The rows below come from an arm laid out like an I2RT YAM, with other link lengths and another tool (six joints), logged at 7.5 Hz.
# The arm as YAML. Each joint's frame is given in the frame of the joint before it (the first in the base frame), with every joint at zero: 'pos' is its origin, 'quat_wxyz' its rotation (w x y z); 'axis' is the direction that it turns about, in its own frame. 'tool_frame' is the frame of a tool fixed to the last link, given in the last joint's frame.
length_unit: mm
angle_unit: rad
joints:
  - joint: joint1
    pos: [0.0, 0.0, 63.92]
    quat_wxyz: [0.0, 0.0, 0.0, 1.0]
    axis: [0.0, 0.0, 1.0]
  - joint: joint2
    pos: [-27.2, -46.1, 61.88]
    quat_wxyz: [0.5, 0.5, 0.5, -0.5]
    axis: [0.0, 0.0, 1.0]
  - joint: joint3
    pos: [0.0, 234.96, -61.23]
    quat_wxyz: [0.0, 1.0, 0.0, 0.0]
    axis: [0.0, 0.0, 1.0]
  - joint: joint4
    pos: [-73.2, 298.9, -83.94]
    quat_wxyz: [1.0, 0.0, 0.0, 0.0]
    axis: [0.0, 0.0, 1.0]
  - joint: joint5
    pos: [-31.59, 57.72, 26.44]
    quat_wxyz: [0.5, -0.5, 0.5, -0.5]
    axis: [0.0, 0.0, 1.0]
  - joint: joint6
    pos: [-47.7, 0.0, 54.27]
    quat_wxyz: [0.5, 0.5, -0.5, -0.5]
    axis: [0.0, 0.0, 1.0]
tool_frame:
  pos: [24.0, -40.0, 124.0]
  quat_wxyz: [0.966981, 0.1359, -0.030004, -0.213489]
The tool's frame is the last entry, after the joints.
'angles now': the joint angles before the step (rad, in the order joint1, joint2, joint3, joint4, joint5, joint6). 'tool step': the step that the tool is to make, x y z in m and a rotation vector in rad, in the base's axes. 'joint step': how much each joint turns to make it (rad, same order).
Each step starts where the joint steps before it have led.
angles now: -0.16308 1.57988 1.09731 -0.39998 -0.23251 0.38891
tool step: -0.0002 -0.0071 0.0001 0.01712 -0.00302 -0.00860
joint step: -0.02284 0.00009 0.00012 -0.00002 -0.02247 0.00004
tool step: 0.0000 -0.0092 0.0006 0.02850 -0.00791 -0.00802
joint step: -0.03287 0.00011 0.00006 0.00196 -0.03857 -0.00042
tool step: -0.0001 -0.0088 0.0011 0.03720 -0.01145 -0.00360
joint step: -0.03637 -0.00024 -0.00016 0.00216 -0.05082 -0.00050
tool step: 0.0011 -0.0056 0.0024 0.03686 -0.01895 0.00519
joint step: -0.03010 -0.00009 -0.00007 0.00799 -0.05377 -0.00111
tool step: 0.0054 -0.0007 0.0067 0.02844 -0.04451 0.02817
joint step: -0.02100 0.00009 0.00006 0.02940 -0.06257 -0.01185
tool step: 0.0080 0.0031 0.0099 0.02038 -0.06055 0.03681
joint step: -0.01010 -0.00003 -0.00009 0.04707 -0.05976 -0.00936
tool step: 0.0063 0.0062 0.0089 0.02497 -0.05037 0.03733
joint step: -0.00303 0.00002 0.00014 0.03994 -0.05644 0.00002
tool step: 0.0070 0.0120 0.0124 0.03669 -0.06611 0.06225
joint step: 0.00041 -0.00001 -0.00020 0.05171 -0.08314 0.00040
